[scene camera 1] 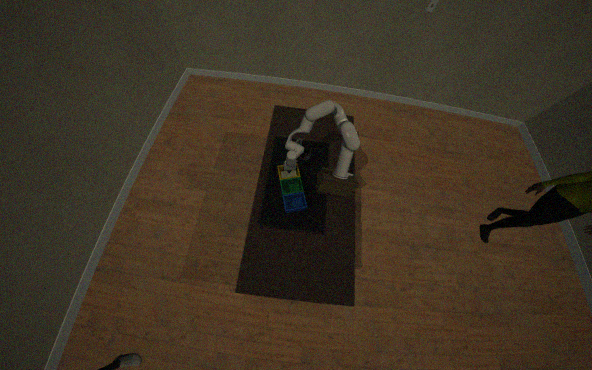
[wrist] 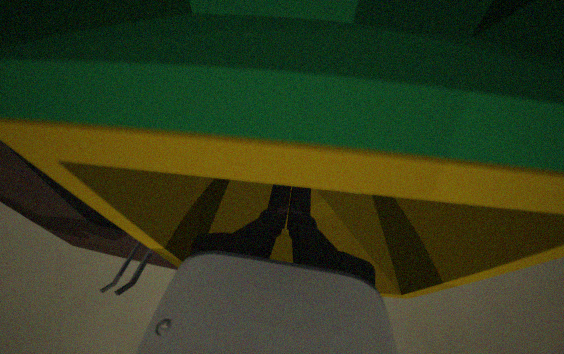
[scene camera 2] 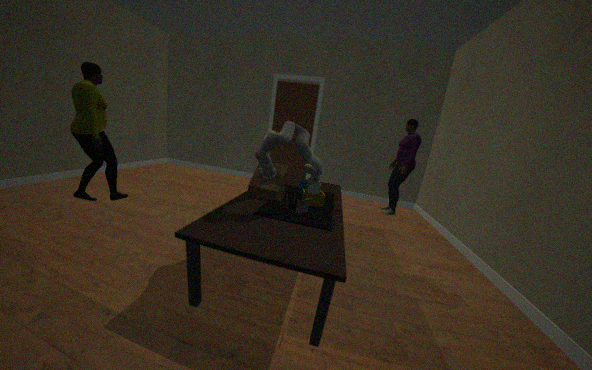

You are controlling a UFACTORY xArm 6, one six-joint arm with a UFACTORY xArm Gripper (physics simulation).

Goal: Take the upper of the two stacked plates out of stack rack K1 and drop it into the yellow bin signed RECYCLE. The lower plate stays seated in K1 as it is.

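Places are measured from the arm's base along level axes (x ahead, y left, z up), in centimetres.
Pixels of known places: gripper, fingertip midpoint: point(scene camera 1: 289, 171); arm's base at its link origin: point(scene camera 1: 339, 176) point(scene camera 2: 269, 173).
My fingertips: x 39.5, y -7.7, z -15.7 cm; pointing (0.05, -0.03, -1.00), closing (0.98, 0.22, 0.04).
Note:
For each thing: its top centre in the pictures, then the offset to it from my fingertips. "spot": a spot on its surface instead. Level surfaces: height alone.
- yellow bin at its top centre: point(scene camera 1: 291, 185) point(scene camera 2: 311, 187) dz +7.2, dx -3.0, dy +15.4 cm
- grey rack at its top centre: point(scene camera 2: 297, 195) dz +9.2, dx -10.3, dy -20.7 cm
- blue bin at a spot on its surface: point(scene camera 1: 295, 201) spot: dz -2.2, dx -7.2, dy +25.4 cm
- black mat at its surface level: dz -2.7 cm
- dark table at its surface level: dz -4.0 cm
The yellow bin point(scene camera 1: 297, 169) point(scene camera 2: 320, 201) point(wrist: 300, 154) stands at one end of a row of bins; its sign is not readable. A pale flat piece, which looks like a plate, shows inside it in scene view 1; it does not show in the wrist view. My gripper point(scene camera 1: 289, 171) point(wrist: 292, 181) is shut and empty, pointing down, with its fingertips within the yellow bin's opening, close to the side by the green bin. A grey rack point(scene camera 2: 301, 206) stands beside the bins, dim; its label and any plates in it cannot be made out. Two thin grey bars show at the wrist view's left.
The green bin point(scene camera 1: 291, 186) point(wrist: 280, 105) adjoins the yellow one, and the blue bin point(scene camera 1: 295, 201) stands beyond it. They stand on a black mat point(scene camera 1: 314, 220) on the dark table point(scene camera 1: 300, 265) point(scene camera 2: 260, 240). Two people stand away from the table.

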